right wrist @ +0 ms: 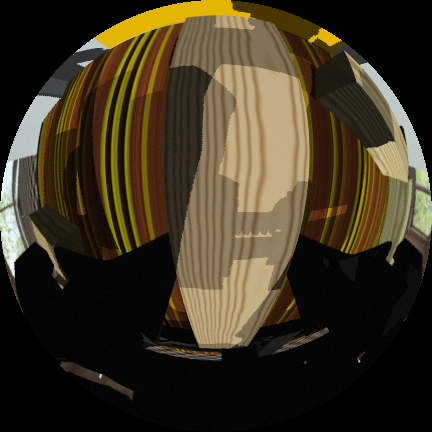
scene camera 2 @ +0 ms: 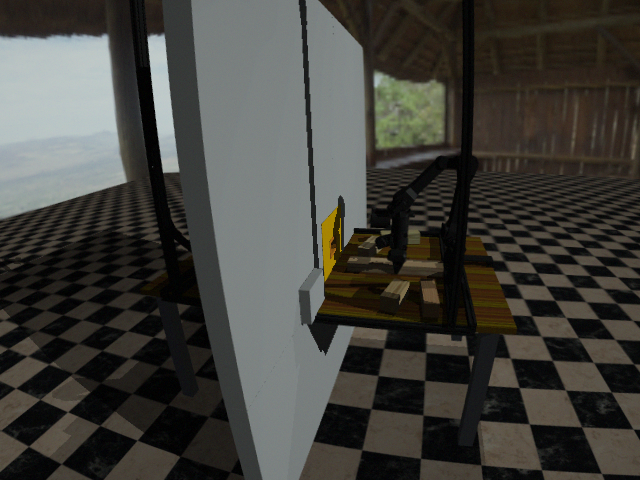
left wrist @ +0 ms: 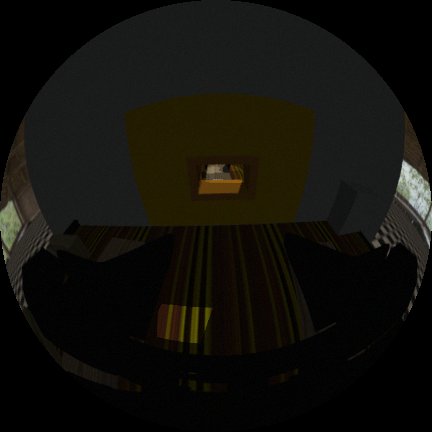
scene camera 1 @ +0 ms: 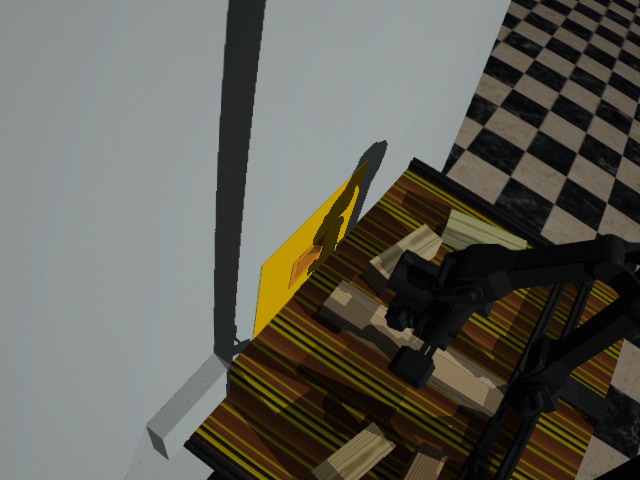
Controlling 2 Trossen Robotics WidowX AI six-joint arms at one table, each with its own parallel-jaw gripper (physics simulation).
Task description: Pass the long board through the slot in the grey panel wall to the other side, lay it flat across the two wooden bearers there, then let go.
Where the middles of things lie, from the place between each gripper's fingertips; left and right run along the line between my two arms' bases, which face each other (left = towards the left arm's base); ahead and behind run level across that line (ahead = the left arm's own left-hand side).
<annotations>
I see the slot (scene camera 1: 316, 249) 10 mm behind my right hand, 260 mm to the left of it and 80 mm above it. The rest, counted from my right hand: grey block (scene camera 1: 181, 416) (310 mm behind, 260 mm to the left, 50 mm above).
I see my left gripper 14 cm to the left of the slot. Also, from my left hand: grey block: 31 cm behind, 13 cm to the right, 4 cm below.
</annotations>
